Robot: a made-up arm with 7 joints.
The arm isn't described. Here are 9 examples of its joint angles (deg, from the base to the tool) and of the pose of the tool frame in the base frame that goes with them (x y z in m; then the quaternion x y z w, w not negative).
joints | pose
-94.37 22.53 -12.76 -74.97 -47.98 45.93 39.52 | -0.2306 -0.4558 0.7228 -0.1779 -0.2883 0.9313 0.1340
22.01 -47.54 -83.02 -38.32 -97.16 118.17 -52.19 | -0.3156 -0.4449 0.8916 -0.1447 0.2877 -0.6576 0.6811
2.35 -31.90 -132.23 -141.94 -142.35 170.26 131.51 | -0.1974 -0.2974 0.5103 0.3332 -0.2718 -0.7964 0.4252
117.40 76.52 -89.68 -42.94 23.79 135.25 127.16 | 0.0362 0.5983 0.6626 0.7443 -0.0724 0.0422 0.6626
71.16 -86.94 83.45 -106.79 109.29 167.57 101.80 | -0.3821 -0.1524 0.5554 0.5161 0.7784 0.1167 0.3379
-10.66 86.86 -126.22 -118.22 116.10 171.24 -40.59 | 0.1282 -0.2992 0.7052 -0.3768 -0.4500 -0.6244 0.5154
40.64 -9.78 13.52 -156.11 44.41 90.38 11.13 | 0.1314 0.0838 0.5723 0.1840 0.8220 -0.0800 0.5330
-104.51 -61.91 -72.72 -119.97 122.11 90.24 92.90 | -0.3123 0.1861 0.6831 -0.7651 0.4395 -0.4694 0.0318
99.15 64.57 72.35 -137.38 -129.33 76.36 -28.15 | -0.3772 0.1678 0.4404 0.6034 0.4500 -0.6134 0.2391
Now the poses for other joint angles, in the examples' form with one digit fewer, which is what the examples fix.
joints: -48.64 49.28 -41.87 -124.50 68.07 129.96 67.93
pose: -0.023 -0.428 0.414 -0.360 0.263 0.820 0.358
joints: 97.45 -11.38 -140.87 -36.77 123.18 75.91 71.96
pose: 0.280 -0.297 0.982 0.917 0.272 0.145 0.254
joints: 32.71 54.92 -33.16 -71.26 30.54 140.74 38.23
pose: 0.602 0.014 0.504 0.454 0.083 -0.286 0.840
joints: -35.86 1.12 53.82 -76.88 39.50 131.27 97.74
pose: 0.387 0.026 0.877 0.861 0.134 -0.383 0.306
